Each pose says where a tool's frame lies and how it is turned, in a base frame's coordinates. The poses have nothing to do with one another.
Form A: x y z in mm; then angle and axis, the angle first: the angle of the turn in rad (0 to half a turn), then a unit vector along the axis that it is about.
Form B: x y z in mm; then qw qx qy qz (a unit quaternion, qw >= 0). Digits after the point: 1 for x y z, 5 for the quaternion.
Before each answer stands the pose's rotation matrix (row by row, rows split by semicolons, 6 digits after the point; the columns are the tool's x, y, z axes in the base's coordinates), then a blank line. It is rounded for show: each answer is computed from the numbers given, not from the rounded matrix.
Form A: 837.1, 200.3, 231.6, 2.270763, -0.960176, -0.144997, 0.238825
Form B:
0.871652 0.046240 -0.487940; 0.411578 -0.609624 0.677467; -0.266134 -0.791341 -0.550412

837.1, 200.3, 231.6, 0.42179, -0.87059, -0.13147, 0.21654
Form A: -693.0, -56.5, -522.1, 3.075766, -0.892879, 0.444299, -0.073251
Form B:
0.594905 -0.787733 0.159892; -0.797370 -0.603459 -0.006287; 0.101441 -0.123753 -0.987114

-693.0, -56.5, -522.1, 0.03291, -0.89240, 0.44406, -0.07321
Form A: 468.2, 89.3, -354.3, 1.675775, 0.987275, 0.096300, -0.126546
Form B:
0.972063 0.230886 -0.042257; -0.020812 -0.094541 -0.995303; -0.233797 0.968377 -0.087094

468.2, 89.3, -354.3, 0.66903, 0.73377, 0.07157, -0.09405
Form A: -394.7, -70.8, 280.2, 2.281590, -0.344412, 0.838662, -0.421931
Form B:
-0.456424 -0.157540 0.875704; -0.797057 0.509812 -0.323716; -0.395446 -0.845738 -0.358259

-394.7, -70.8, 280.2, 0.41687, -0.31306, 0.76231, -0.38352
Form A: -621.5, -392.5, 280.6, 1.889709, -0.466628, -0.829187, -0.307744
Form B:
-0.027523 0.800462 -0.598751; 0.216009 0.589588 0.778284; 0.976003 -0.107915 -0.189134

-621.5, -392.5, 280.6, 0.58586, -0.37816, -0.67198, -0.24940
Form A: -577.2, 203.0, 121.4, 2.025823, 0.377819, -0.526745, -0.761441
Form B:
-0.234004 0.397486 -0.887270; -0.970442 -0.040086 0.237981; 0.059027 0.916732 0.395117

-577.2, 203.0, 121.4, 0.52939, 0.32053, -0.44688, -0.64599
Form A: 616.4, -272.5, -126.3, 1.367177, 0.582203, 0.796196, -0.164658
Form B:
0.472632 0.531067 0.703268; 0.208555 0.707953 -0.674765; -0.856226 0.465586 0.223845

616.4, -272.5, -126.3, 0.77531, 0.36771, 0.50286, -0.10399
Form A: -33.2, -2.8, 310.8, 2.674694, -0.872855, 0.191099, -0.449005
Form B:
0.549238 -0.113645 0.827902; -0.517856 -0.823840 0.230464; 0.655868 -0.555314 -0.511336

-33.2, -2.8, 310.8, 0.23133, -0.84918, 0.18592, -0.43683
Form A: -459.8, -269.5, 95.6, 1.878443, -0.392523, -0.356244, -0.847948
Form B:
-0.102086 0.990314 0.094110; -0.625958 -0.137476 0.767644; 0.773146 0.019457 0.633929

-459.8, -269.5, 95.6, 0.59042, -0.31680, -0.28752, -0.68438
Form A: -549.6, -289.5, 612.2, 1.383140, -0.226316, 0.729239, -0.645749
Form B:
0.228221 0.500163 0.835316; -0.768662 0.619137 -0.160712; -0.597557 -0.605397 0.525756

-549.6, -289.5, 612.2, 0.77025, -0.14433, 0.46507, -0.41182
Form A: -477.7, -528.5, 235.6, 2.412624, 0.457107, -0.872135, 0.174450
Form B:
-0.381069 -0.812206 -0.441711; -0.579803 0.582076 -0.570102; 0.720149 0.038857 -0.692730

-477.7, -528.5, 235.6, 0.35647, 0.42708, -0.81484, 0.16299
